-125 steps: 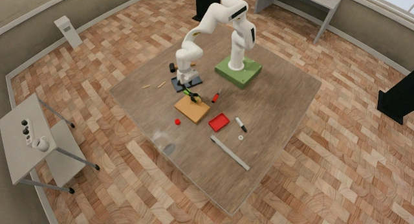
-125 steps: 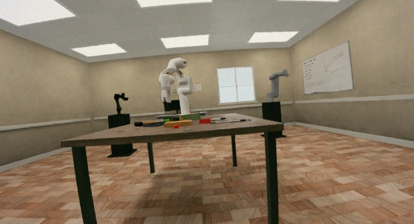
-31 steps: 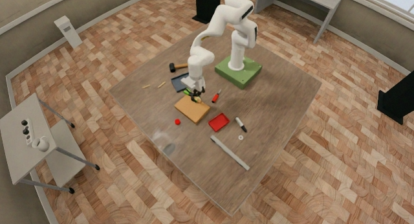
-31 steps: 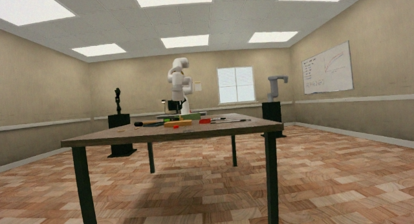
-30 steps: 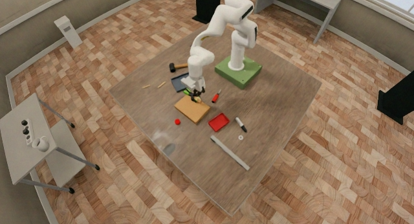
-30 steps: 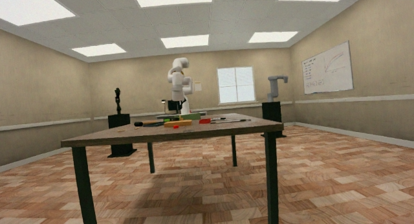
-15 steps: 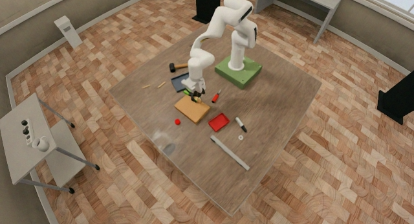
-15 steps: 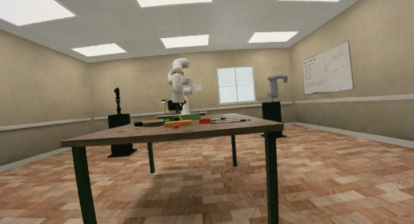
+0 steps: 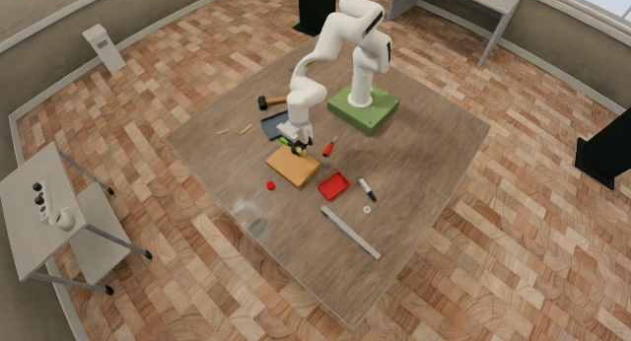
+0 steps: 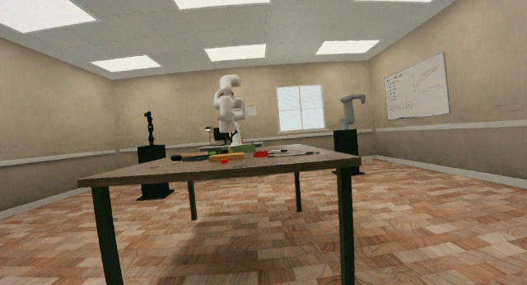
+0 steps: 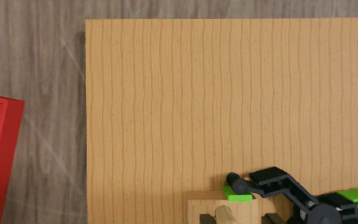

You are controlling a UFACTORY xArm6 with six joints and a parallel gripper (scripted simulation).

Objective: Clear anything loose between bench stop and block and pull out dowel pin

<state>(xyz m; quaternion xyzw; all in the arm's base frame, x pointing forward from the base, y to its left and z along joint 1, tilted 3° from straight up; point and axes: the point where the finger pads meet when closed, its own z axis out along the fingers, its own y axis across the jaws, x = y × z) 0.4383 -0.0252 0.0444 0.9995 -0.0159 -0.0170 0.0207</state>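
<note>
My gripper is now 60 mm above the dowel pin. Round my hand: tan bench board (60 mm ahead, 10 mm to the right, 90 mm below); then red cap (200 mm ahead, 20 mm to the right, 110 mm below); then small wooden block (70 mm below).
</note>
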